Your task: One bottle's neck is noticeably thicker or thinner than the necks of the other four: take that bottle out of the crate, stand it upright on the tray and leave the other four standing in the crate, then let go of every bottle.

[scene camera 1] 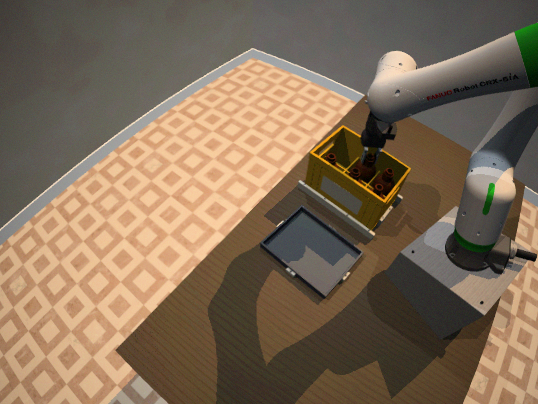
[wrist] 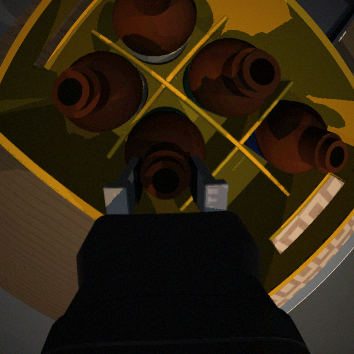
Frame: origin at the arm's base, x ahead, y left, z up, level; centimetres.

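Where they show: gripper, between the fingertips: (scene camera 1: 368, 161) (wrist: 165, 170); arm's base, origin of its link: (scene camera 1: 469, 251).
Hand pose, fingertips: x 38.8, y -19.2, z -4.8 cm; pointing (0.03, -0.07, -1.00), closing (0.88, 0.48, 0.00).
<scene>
Each offset is from my fingertips to the top centre of the thing. "pt": to the spot under its first point. Level surfaces: height alone.
My gripper (scene camera 1: 369, 156) (wrist: 165, 170) is shut on the neck of a brown bottle @[dx -0.2, dy +0.3, dz +2.9 cm] (scene camera 1: 367, 171) (wrist: 165, 132). This bottle is upright in the back middle compartment of the yellow crate @[dx +1.3, dy +5.0, dz +4.1 cm] (scene camera 1: 320, 175) (wrist: 250, 15). Four other brown bottles stand in the crate: one at the left (scene camera 1: 331, 159) (wrist: 290, 137), one at the front middle (scene camera 1: 355, 173) (wrist: 220, 75), one at the front right (scene camera 1: 379, 189) (wrist: 155, 30) and one at the back right (scene camera 1: 388, 175) (wrist: 110, 92). I cannot tell neck thickness surely. The dark tray @[pt dx +9.6, dy +30.2, dz -12.9 cm] (scene camera 1: 295, 237) bears no bottle.
Yellow dividers @[dx +1.3, dy +5.0, dz -4.0 cm] (wrist: 200, 110) part the crate's compartments close around the held bottle. A pale rail @[dx +3.2, dy +14.7, dz -10.4 cm] (scene camera 1: 335, 209) runs along the crate's front foot, between crate and tray. The robot's grey base block (scene camera 1: 425, 285) stands on the wooden table @[dz -13.4 cm] (scene camera 1: 190, 320), right of the tray.
</scene>
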